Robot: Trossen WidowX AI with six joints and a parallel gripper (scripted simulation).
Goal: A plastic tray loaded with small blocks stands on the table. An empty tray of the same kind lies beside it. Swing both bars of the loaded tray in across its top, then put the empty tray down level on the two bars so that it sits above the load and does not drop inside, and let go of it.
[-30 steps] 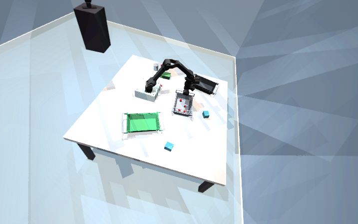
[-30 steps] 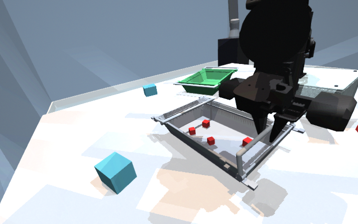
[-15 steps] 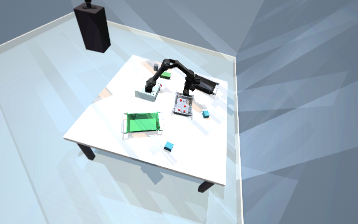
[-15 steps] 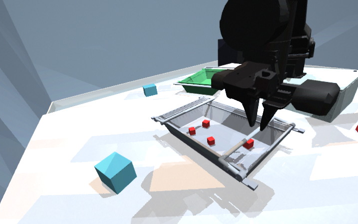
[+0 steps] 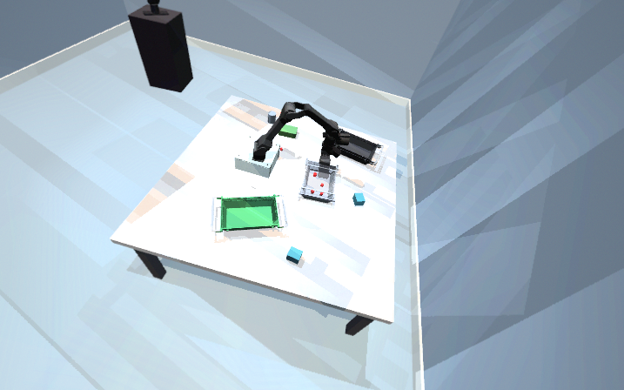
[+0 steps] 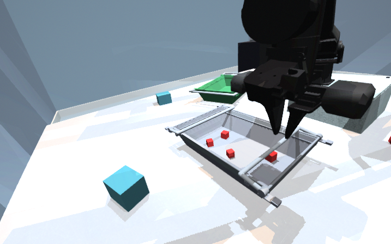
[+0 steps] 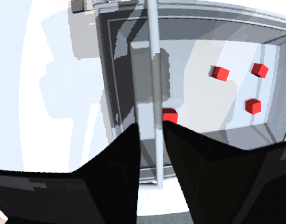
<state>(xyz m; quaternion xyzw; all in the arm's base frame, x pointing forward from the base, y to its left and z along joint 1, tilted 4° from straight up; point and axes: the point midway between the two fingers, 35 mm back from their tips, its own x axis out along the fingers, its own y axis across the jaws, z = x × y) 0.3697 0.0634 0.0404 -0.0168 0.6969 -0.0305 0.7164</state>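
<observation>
Right now my gripper tip is 41 cm to the left of the green tray, 33 cm past it and 5 cm above it. From my gripper tip the other things lie so: green block (32 cm to the left, 26 cm behind, 7 cm below); then red block (27 cm behind, 14 cm to the left, 8 cm below).
</observation>
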